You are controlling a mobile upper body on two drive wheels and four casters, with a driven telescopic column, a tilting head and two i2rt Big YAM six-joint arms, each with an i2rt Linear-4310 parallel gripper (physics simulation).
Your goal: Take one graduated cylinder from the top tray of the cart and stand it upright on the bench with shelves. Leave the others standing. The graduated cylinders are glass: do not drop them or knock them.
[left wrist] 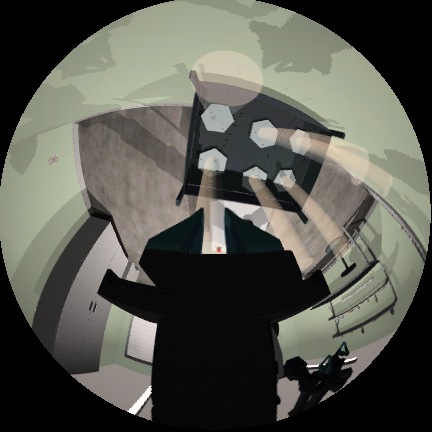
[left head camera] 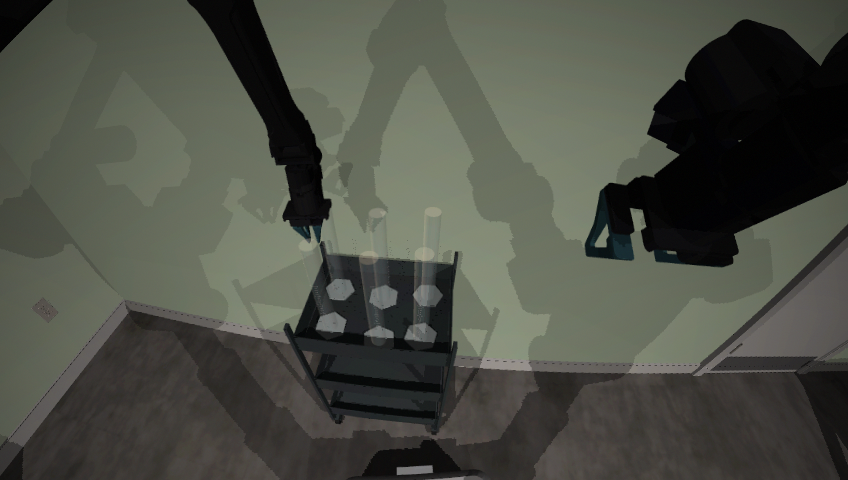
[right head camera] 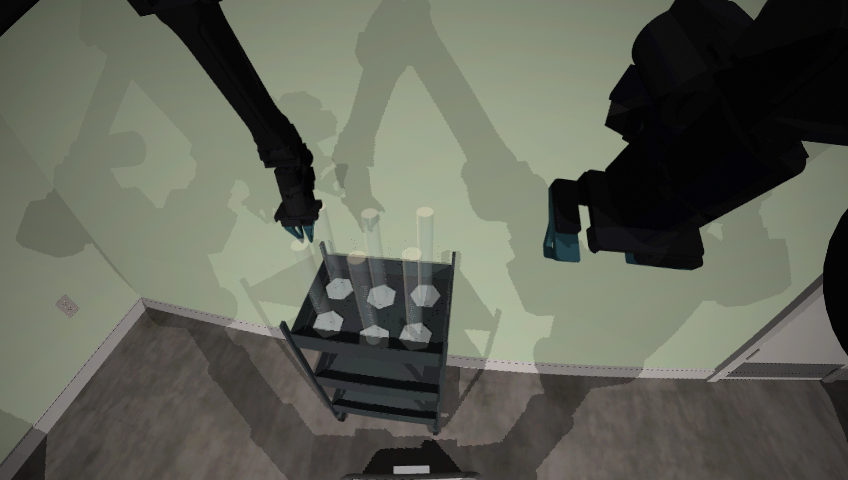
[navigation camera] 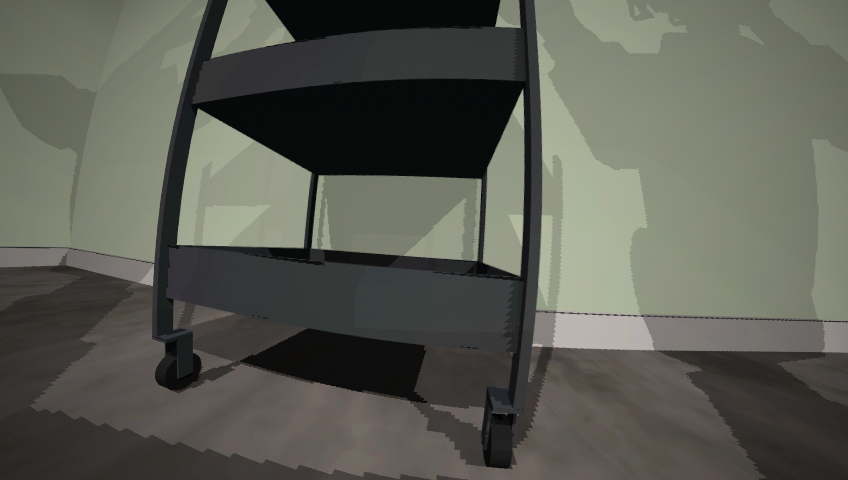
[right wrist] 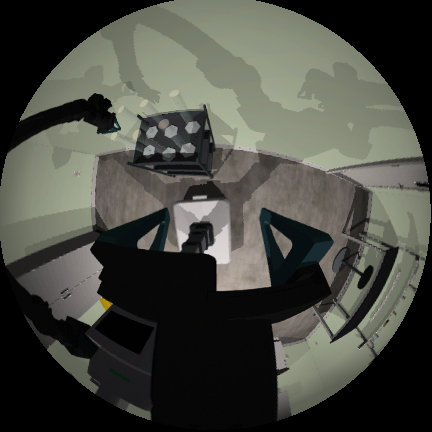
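Observation:
The dark cart (left head camera: 379,334) stands against the green wall, and its top tray (left head camera: 379,298) holds several clear glass graduated cylinders on hexagonal feet, all upright. My left gripper (left head camera: 309,231) is at the top of the near-left cylinder (left head camera: 319,280). In the left wrist view that cylinder (left wrist: 211,193) runs up between the fingers (left wrist: 213,231), which stand narrow and close beside it; I cannot tell that they grip it. My right gripper (left head camera: 630,248) is open and empty, high and well to the right of the cart. It also shows in the right wrist view (right wrist: 213,238).
The bench with shelves (left wrist: 362,289) stands to the right, and also shows in the right wrist view (right wrist: 370,282). A grey cabinet (left wrist: 80,282) is on the left. My base (left head camera: 414,469) is just in front of the cart, whose lower trays and casters (navigation camera: 349,286) are close.

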